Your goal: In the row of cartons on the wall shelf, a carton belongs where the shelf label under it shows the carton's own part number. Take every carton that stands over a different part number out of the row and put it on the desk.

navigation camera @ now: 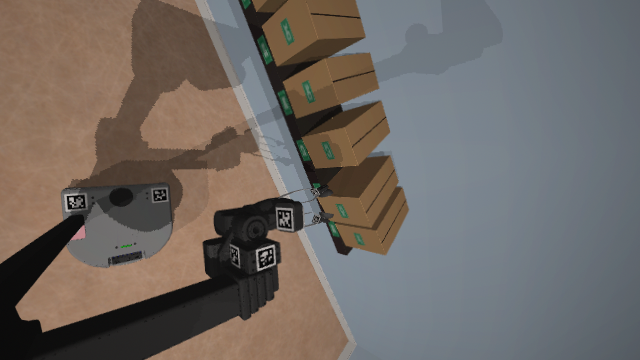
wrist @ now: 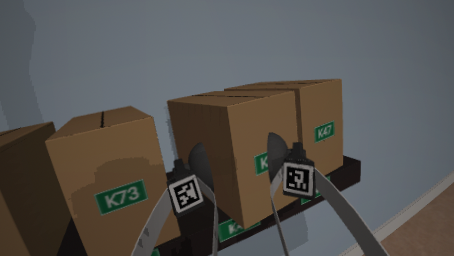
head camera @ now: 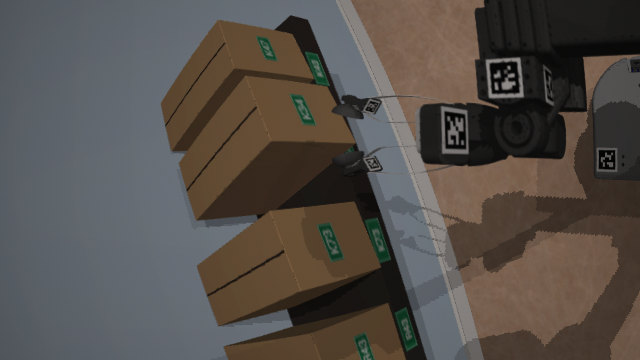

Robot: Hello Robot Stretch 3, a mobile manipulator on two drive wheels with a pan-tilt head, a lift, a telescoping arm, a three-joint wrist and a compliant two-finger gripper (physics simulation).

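The K34 carton stands close beside the K47 carton at the row's end. The shelf label under K47 reads K43; the one by K34 is partly hidden. The K73 carton stands over a K73 label, the R43 carton over an R43 label. My gripper is open and empty, in front of K34's lower face; one fingertip overlaps its label in the wrist view. The desk does not show.
The dark wall shelf carries further cartons, including one at the top of the navigation view. A gap separates K34 and K73. My grey base stands on the brown floor, away from the wall.
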